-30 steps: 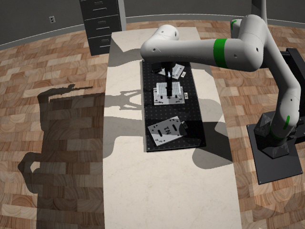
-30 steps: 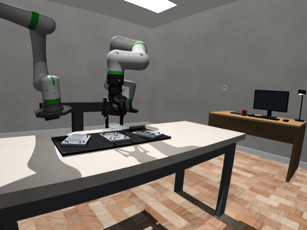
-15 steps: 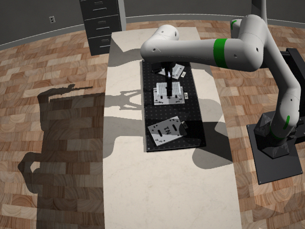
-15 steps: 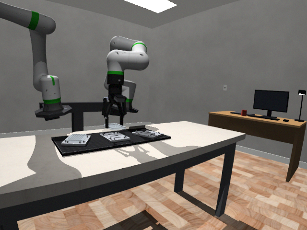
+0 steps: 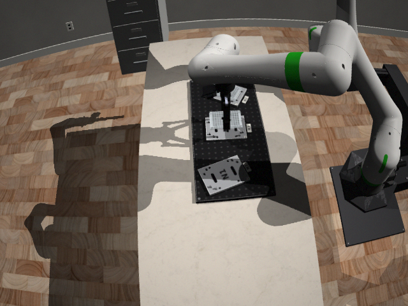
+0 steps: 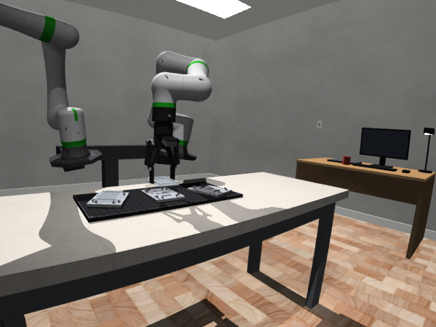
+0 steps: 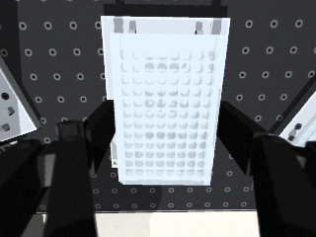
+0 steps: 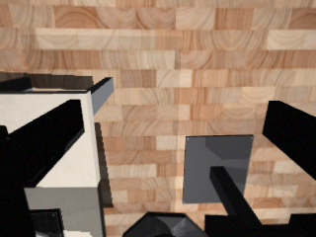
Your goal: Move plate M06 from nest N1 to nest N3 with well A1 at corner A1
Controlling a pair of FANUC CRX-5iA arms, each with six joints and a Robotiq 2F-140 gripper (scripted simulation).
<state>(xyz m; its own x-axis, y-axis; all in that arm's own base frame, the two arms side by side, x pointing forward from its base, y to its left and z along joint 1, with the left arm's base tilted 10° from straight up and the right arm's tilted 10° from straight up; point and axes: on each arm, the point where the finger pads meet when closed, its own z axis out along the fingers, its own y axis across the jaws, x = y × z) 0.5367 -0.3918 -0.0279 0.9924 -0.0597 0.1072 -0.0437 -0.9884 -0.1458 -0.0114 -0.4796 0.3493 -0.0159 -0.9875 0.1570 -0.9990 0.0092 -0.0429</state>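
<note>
Now: the landing nest N3 80 mm below my left hand. Round my left hand: plate M09: 210 mm to the right, 70 mm below, 30 mm behind; then plate M06: 20 mm below.
</note>
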